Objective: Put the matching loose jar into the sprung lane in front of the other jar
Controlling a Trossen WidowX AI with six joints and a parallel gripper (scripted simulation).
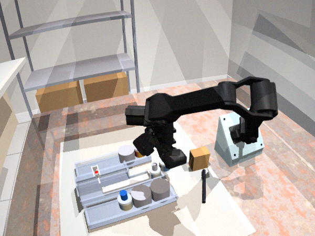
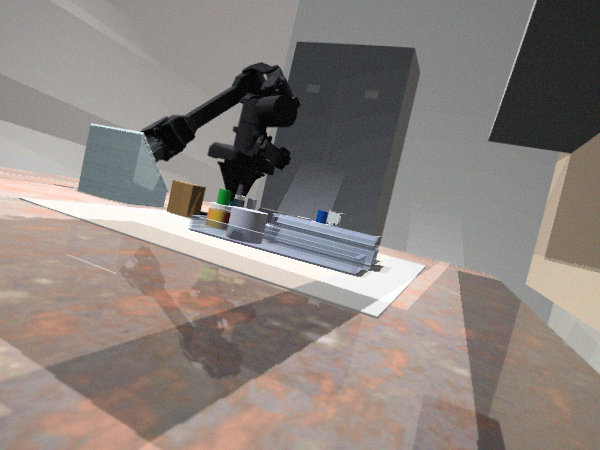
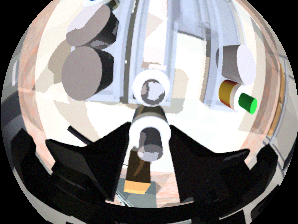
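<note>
Right now my gripper tip is 130 mm past the cardboard box, 20 mm above it and 10 mm to the right of it. Also, from my gripper tip: sprung lane: 180 mm ahead, 40 mm below, 20 mm to the right; white pusher plate: 150 mm ahead, 20 mm to the right, 10 mm below; black rod: 100 mm to the left, 100 mm behind, 50 mm below.
</note>
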